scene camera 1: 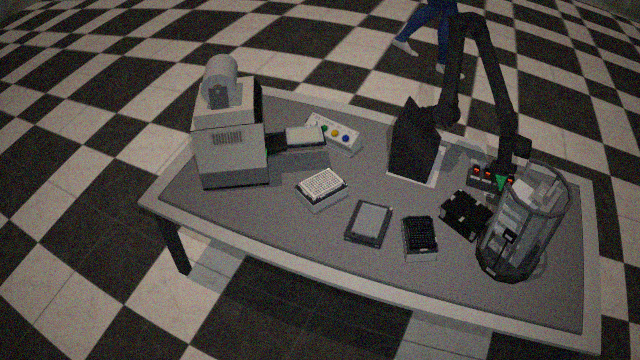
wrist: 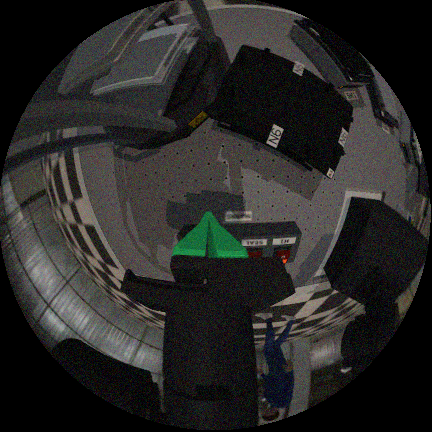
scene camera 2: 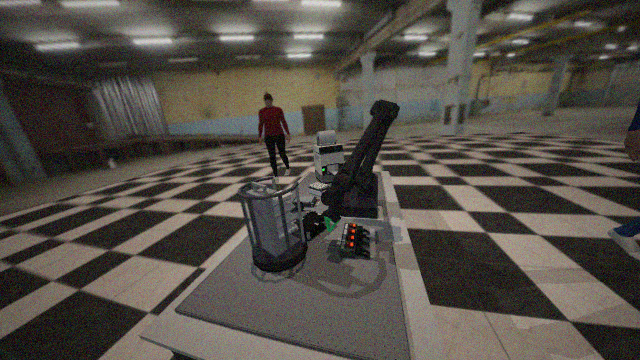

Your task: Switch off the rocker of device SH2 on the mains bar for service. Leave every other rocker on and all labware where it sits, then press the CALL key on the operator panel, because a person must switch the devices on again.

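Seen in the pictures: gripper, fingertip midpoint: (scene camera 1: 500, 190) (wrist: 207, 215) (scene camera 2: 329, 231); arm's base, link origin: (scene camera 1: 418, 121) (wrist: 380, 287) (scene camera 2: 365, 187).
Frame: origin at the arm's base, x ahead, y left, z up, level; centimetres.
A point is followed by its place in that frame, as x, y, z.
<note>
The dark mains bar (scene camera 1: 472, 181) @[7.5, 27.2, -12.2] (scene camera 2: 345, 245) @[2.9, 43.7, -10.1] (wrist: 287, 228) @[7.5, 27.0, -12.6] lies near the table's back edge. Several rockers on it glow orange in the second scene view. In the wrist view the labels SEAL (wrist: 254, 242) @[5.7, 32.7, -10.9] and H1 (wrist: 284, 241) @[6.1, 27.7, -10.9] show beside two rockers; the SH2 label cannot be made out, and the fingers cover part of the bar. My gripper (scene camera 1: 501, 183) @[11.9, 39.1, -7.5] (scene camera 2: 330, 224) @[11.9, 39.1, -7.5] (wrist: 207, 215) @[11.9, 39.1, -7.5] is shut and empty, green fingertips pointing down at the bar's table-inner side; contact cannot be told. The operator panel (scene camera 1: 353, 137) @[11.9, -21.3, -8.0] has green, yellow and blue keys; its lettering is unreadable.
A tall clear carousel (scene camera 1: 522, 225) @[44.5, 46.8, 11.4] (scene camera 2: 272, 227) @[27.2, 58.8, 5.3] stands close to the gripper. A black N6 block (scene camera 1: 465, 214) @[28.3, 28.8, -9.0] (wrist: 280, 102) @[24.9, 31.1, -9.0] lies beside it. A white plate (scene camera 1: 322, 184) @[39.0, -19.9, -8.2], a grey-topped tray (scene camera 1: 370, 220) @[43.2, -0.4, -11.5] and a black rack (scene camera 1: 420, 233) @[43.8, 17.0, -8.1] sit farther left. A large instrument (scene camera 1: 230, 152) @[49.0, -49.2, 1.5] stands at the far left.
</note>
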